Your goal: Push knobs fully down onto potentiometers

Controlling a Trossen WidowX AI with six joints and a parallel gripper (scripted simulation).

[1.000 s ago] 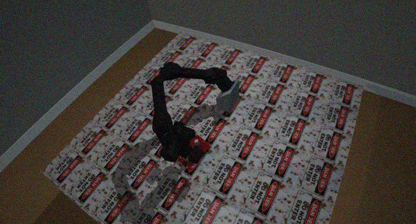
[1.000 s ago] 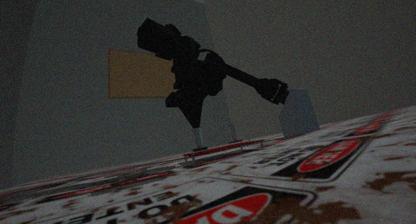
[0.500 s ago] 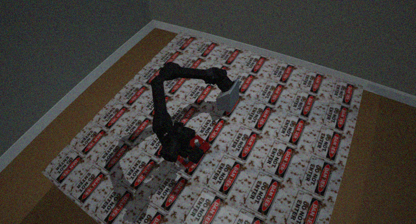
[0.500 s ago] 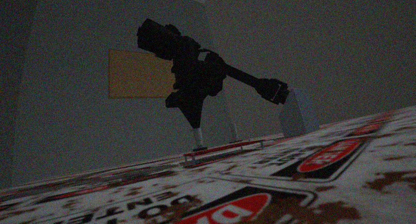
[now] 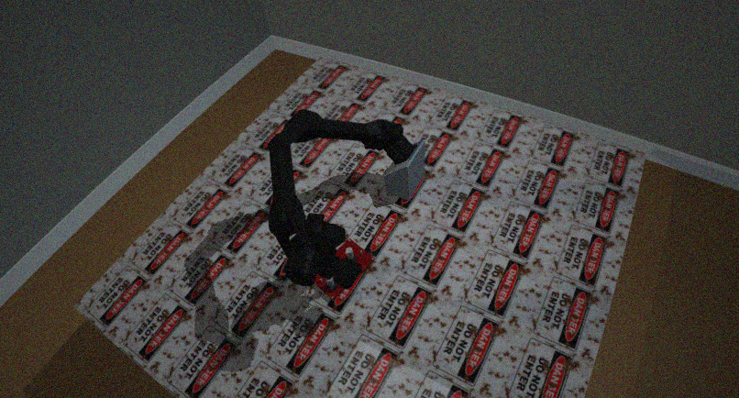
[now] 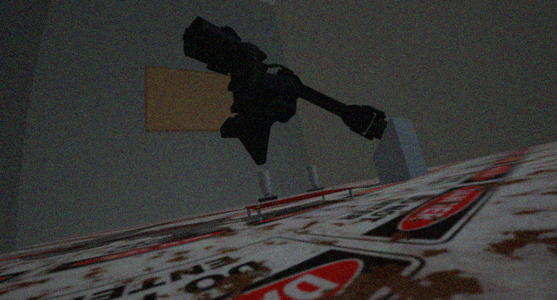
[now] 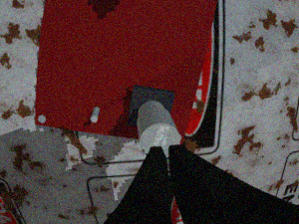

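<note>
Now: gripper tip 3 cm above the knob.
</note>
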